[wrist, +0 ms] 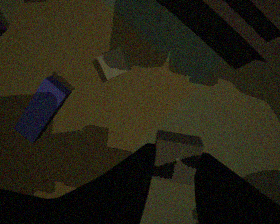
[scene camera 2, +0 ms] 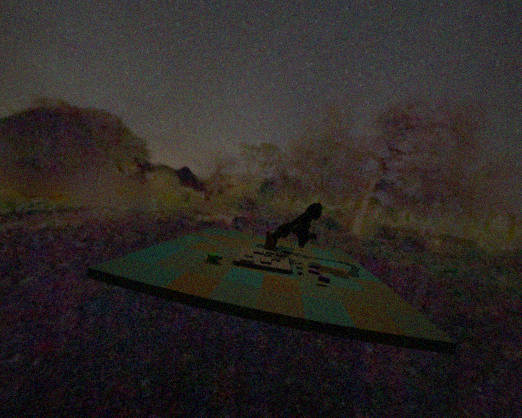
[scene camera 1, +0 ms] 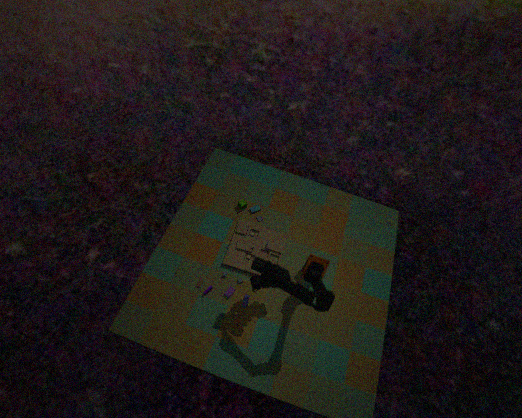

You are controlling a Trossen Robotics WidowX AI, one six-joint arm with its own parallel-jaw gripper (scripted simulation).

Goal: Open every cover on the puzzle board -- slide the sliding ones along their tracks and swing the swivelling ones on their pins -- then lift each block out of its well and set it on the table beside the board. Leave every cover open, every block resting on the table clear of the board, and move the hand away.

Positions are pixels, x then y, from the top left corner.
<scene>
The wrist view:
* my gripper: 175, 157
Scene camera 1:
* puzzle board: 234, 258
</scene>
